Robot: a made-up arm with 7 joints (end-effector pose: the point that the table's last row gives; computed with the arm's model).
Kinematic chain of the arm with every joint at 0, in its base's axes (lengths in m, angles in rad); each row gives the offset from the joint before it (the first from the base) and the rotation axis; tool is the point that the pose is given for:
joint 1: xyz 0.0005 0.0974 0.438 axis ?
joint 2: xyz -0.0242 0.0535 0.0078 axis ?
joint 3: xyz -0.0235 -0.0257 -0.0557 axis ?
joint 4: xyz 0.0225 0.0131 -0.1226 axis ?
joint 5: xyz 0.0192 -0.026 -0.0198 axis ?
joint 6: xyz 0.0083 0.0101 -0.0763 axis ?
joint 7: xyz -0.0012 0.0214 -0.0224 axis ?
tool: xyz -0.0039 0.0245 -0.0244
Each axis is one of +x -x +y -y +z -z.
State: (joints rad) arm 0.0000 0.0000 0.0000 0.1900 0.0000 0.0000 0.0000
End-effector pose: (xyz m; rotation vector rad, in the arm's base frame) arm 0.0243 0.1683 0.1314 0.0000 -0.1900 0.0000
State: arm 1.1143 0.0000 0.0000 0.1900 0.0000 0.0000 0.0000
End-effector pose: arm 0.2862 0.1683 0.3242 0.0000 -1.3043 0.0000
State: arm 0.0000 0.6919 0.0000 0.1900 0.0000 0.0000 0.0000
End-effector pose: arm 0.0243 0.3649 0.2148 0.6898 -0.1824 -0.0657
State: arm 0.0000 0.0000 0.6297 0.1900 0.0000 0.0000 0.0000
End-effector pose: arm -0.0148 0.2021 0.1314 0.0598 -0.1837 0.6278
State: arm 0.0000 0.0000 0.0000 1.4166 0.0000 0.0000 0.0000
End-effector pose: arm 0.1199 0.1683 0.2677 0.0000 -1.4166 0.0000
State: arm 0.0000 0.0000 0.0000 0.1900 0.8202 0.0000 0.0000
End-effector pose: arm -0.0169 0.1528 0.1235 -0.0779 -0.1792 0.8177
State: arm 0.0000 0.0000 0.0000 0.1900 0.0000 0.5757 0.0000
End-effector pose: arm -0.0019 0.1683 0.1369 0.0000 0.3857 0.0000
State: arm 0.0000 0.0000 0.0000 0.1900 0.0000 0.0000 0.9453
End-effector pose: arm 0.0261 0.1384 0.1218 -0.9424 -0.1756 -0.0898
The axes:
joint 1: -y
joint 2: +x
joint 3: +z
joint 4: -y
joint 5: +z
joint 6: +y
joint 7: -x

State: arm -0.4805 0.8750 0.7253 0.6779 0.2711 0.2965 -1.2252
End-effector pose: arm -0.0583 0.3914 0.3528 2.1098 -0.0273 0.7214
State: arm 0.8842 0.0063 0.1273 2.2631 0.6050 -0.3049 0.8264
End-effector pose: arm 0.0940 0.1652 0.4592 0.4369 2.4649 0.8354
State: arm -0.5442 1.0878 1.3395 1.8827 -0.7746 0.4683 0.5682
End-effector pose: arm 0.0012 0.3026 0.5215 1.8220 -0.6474 -0.4336
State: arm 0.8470 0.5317 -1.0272 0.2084 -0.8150 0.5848 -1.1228
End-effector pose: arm 0.2274 0.1989 0.2847 2.4184 -0.6835 -1.2531
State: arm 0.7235 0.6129 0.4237 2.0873 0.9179 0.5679 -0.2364
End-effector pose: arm 0.1247 0.2753 0.4298 -0.1257 -2.3521 0.2445
